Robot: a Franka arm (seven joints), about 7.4 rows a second.
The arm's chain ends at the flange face. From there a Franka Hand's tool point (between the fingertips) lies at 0.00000 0.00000 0.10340 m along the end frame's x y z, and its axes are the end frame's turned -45 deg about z.
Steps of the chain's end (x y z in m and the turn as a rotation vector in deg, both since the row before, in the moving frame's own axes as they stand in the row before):
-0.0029, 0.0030, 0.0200, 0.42, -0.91, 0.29
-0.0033, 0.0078, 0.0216, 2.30, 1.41, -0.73
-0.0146, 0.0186, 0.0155, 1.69, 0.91, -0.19
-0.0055, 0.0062, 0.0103, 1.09, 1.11, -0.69
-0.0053, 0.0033, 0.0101, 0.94, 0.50, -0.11
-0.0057, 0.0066, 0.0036, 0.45, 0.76, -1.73
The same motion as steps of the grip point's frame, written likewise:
-0.0048, -0.0016, 0.0200, 0.94, -0.35, 0.29
-0.0031, 0.0020, 0.0215, 0.63, 2.62, -0.73
-0.0202, 0.0018, 0.0154, 0.55, 1.84, -0.19
-0.0055, 0.0005, 0.0103, -0.01, 1.56, -0.69
-0.0042, -0.0020, 0.0101, 0.31, 1.02, -0.11
-0.0071, 0.0010, 0.0036, -0.22, 0.86, -1.73

